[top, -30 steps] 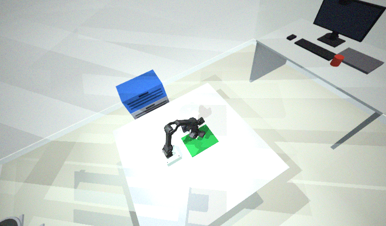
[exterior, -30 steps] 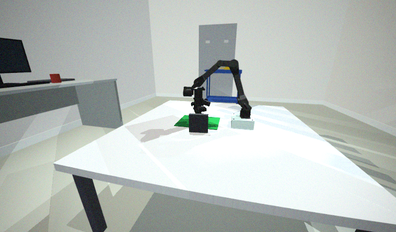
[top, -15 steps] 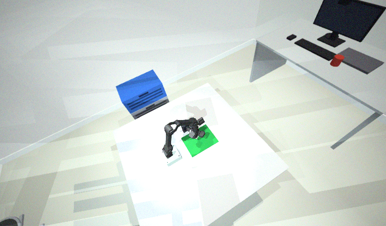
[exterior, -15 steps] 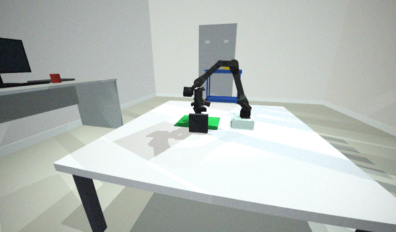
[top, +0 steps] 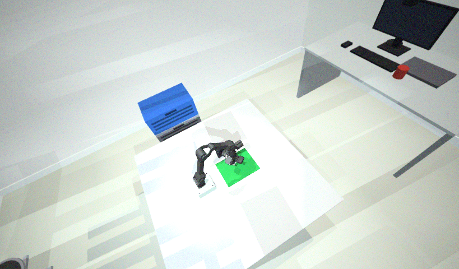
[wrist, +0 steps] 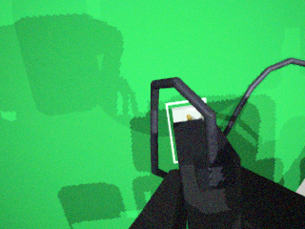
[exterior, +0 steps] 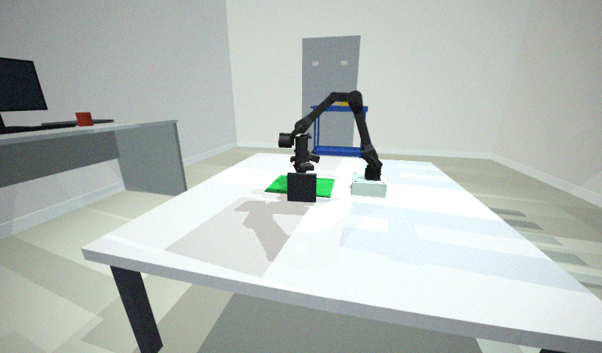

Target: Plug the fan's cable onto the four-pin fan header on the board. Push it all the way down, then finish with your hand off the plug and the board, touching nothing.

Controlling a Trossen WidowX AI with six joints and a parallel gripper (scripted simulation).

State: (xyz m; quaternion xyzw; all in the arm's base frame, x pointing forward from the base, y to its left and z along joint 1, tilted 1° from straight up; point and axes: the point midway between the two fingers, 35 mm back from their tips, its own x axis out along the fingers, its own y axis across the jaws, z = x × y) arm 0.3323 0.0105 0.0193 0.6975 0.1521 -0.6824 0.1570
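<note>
Right now the four-pin fan header is 10 mm behind my gripper tip and 40 mm below it. Also, from my gripper tip: green board 40 mm to the right, 50 mm below; black fan 20 mm behind, 130 mm to the left, 20 mm above; dark grey plug 10 mm behind, 10 mm above.
</note>
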